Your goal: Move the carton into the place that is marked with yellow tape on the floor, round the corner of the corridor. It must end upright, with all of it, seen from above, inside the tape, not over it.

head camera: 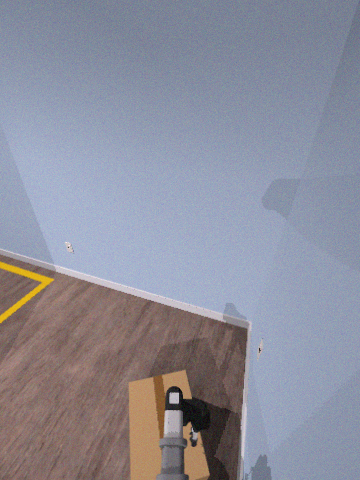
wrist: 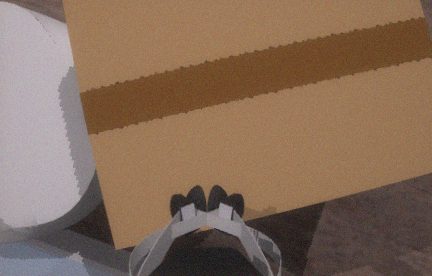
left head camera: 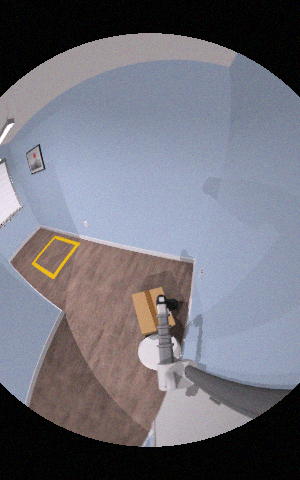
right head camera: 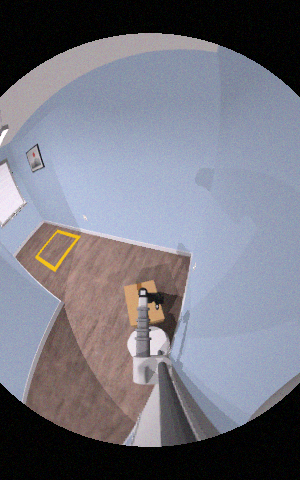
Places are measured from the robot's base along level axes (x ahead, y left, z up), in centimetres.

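Pixels of known places: gripper, fingertip midpoint: (head camera: 193, 437) (wrist: 207, 201).
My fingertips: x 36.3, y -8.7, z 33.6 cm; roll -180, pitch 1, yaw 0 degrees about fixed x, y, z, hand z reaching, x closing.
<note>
For each thing: its top centre in the pictures, then the offset to it from my fingertips. "spot": a spot on its surface instead.
- tan carton at its top centre: (wrist: 264, 71) (head camera: 163, 422) (left head camera: 152, 308) (right head camera: 142, 301) dx +6.3, dy +13.4, dz -4.1 cm
- yellow tape outline at a spot on its surface: (left head camera: 66, 260) (right head camera: 67, 253) spot: dx +89.6, dy +153.2, dz -35.8 cm
- inner wall corner at a spot on its surface: (left head camera: 63, 312) (right head camera: 62, 303) spot: dx +1.1, dy +127.9, dz -33.4 cm
The tan carton (head camera: 142, 425) (left head camera: 142, 312) (right head camera: 131, 302) (wrist: 300, 135) stands on the floor, its brown tape strip facing up. It is beside the robot's base, near the right wall. My gripper (head camera: 194, 442) (right head camera: 157, 306) (wrist: 207, 201) is shut, its fingertips together with no carton part between them. From above it overlaps the carton's top near one long edge; its height above that top is unclear. The arm hides part of the carton in the head views. The yellow tape outline (head camera: 25, 272) (left head camera: 66, 260) (right head camera: 67, 253) lies on the floor at the far left, apart from the carton.
The white round base (left head camera: 147, 352) (right head camera: 133, 344) (wrist: 35, 125) is close to the carton's near end. A blue wall with white skirting (head camera: 150, 298) runs behind and meets the right wall beyond the carton. An inner wall corner (left head camera: 63, 312) (right head camera: 61, 301) juts in at left.
</note>
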